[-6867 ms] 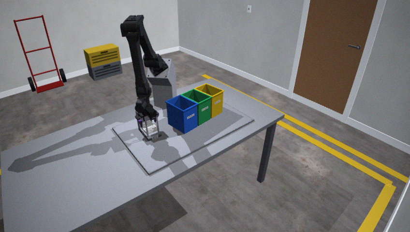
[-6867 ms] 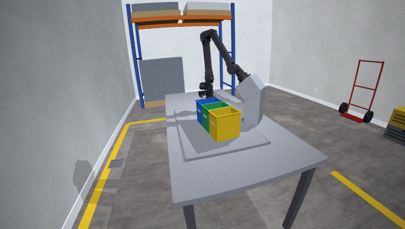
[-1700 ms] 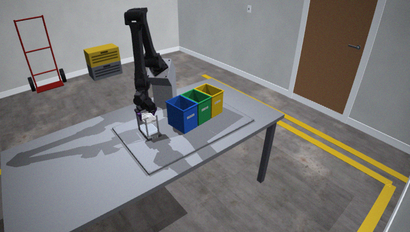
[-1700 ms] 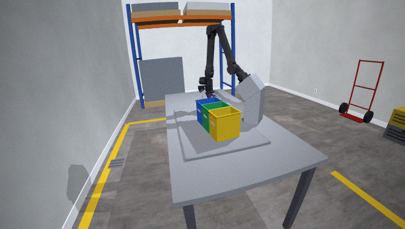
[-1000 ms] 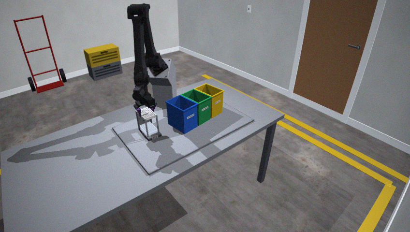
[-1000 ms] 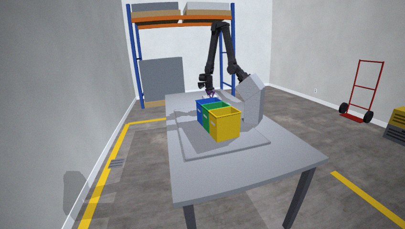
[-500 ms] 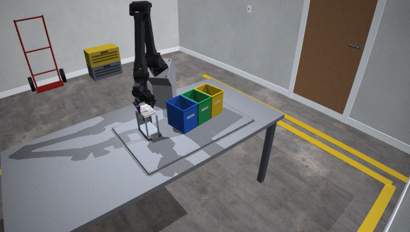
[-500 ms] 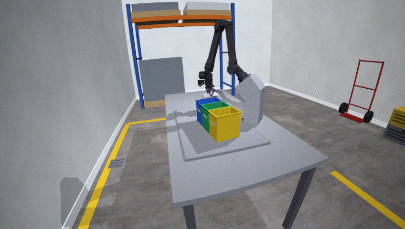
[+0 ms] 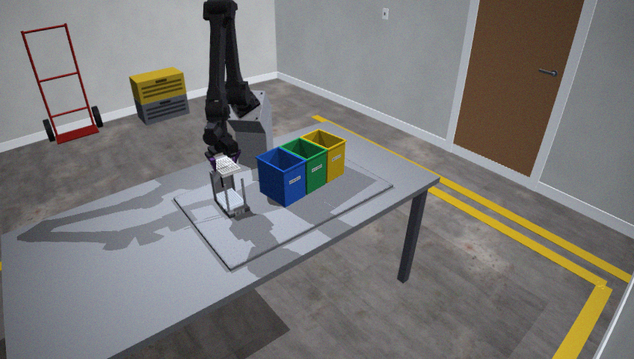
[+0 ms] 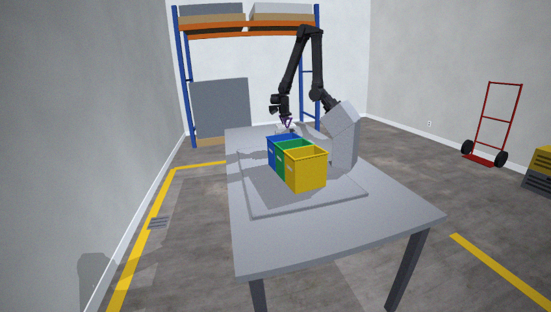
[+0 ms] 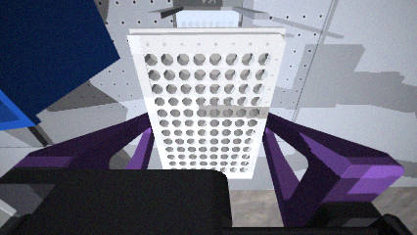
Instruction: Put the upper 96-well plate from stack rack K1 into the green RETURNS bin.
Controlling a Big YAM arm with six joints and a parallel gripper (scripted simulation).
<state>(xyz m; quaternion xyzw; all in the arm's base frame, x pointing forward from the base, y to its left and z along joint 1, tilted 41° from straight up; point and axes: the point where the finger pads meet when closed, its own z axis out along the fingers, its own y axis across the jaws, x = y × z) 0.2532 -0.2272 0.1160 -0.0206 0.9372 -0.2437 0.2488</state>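
Right now my hand is 35 cm to the right of the green bin, 10 cm above it and 8 cm short of it. The rest, counted from my hand: 96-well plate (right at my hand); yellow bin (48 cm to the left, 10 cm below, 7 cm ahead); blue bin (22 cm to the left, 10 cm below, 9 cm ahead).
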